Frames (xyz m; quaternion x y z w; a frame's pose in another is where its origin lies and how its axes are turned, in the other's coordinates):
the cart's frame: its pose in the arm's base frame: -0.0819 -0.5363 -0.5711 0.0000 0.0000 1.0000 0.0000
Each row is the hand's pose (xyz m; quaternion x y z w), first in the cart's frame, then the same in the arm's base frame.
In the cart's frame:
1: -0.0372 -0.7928 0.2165 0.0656 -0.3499 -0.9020 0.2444
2: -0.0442 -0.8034 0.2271 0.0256 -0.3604 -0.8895 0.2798
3: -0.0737 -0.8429 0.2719 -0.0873 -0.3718 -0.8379 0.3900
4: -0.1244 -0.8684 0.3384 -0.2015 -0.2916 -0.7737 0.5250
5: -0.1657 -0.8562 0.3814 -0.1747 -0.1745 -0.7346 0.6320
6: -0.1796 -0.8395 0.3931 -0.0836 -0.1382 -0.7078 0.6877
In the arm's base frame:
1: -0.0447 0.2565 -0.3546 0.3499 0.0656 0.2444 0.9020
2: -0.0377 0.2671 -0.3440 0.3604 0.0256 0.2798 0.8895
3: -0.0082 0.3066 -0.2992 0.3718 -0.0873 0.3900 0.8379
4: 0.0425 0.3321 -0.2327 0.2916 -0.2015 0.5250 0.7738
5: 0.0838 0.3199 -0.1897 0.1745 -0.1747 0.6320 0.7346
6: 0.0977 0.3032 -0.1780 0.1382 -0.0836 0.6877 0.7078

